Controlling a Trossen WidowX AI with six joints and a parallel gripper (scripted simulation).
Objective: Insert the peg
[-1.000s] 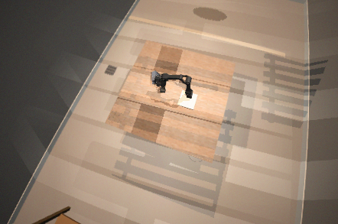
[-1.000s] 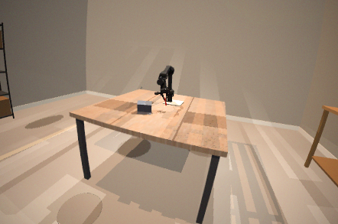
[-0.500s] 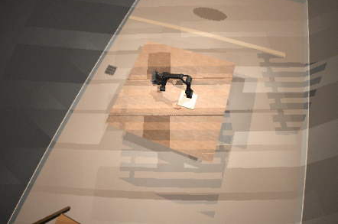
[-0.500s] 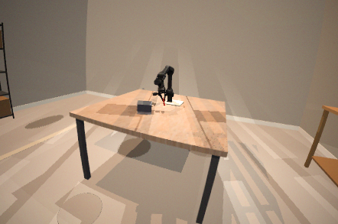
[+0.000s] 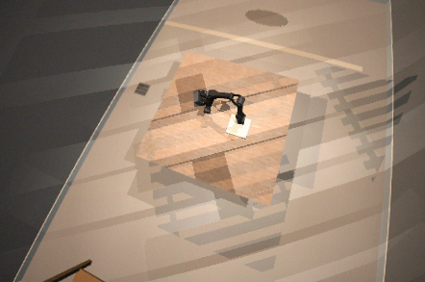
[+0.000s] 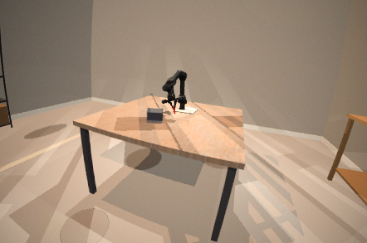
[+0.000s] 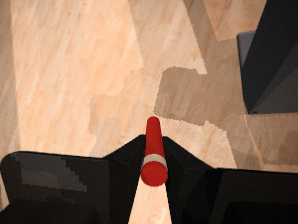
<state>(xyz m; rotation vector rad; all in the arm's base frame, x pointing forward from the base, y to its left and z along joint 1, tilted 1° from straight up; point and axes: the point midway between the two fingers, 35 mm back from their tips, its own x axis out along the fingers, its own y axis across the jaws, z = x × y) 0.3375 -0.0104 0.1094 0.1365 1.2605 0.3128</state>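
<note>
Right now the grey sloped panel is 13 cm to the right of my gripper tip, 11 cm ahead of it and 4 cm below it. Also, from my gripper tip: red round peg (2 cm above, 1 cm to the right).
</note>
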